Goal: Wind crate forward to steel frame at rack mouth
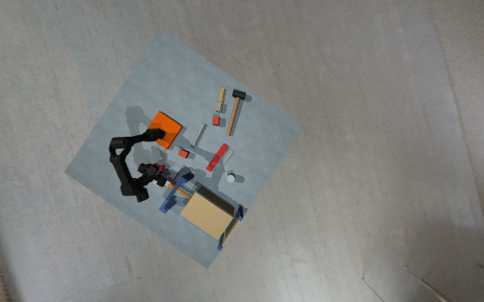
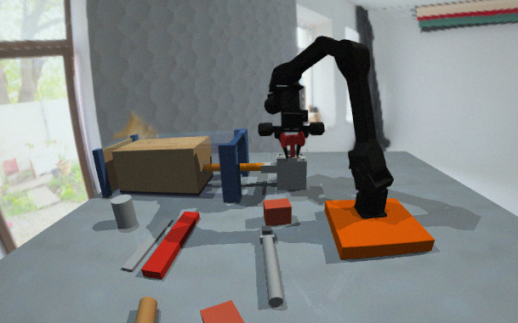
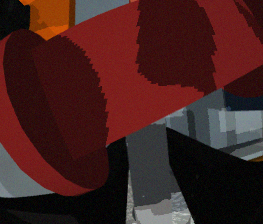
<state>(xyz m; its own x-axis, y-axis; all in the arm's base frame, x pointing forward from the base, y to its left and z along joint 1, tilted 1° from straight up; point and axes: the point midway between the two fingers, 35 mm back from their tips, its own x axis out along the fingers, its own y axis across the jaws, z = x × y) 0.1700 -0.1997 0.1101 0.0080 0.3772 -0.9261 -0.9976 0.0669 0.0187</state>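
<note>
Now: gripper tip 3 cm to the right of the red knob and 5 cm below it. The rest, counted from my gripper tip: grey crank handle 1 cm to the right, 2 cm above; then grey winch 2 cm behind, 8 cm to the right, 7 cm below; then frame 15 cm ahead, 8 cm to the right.
</note>
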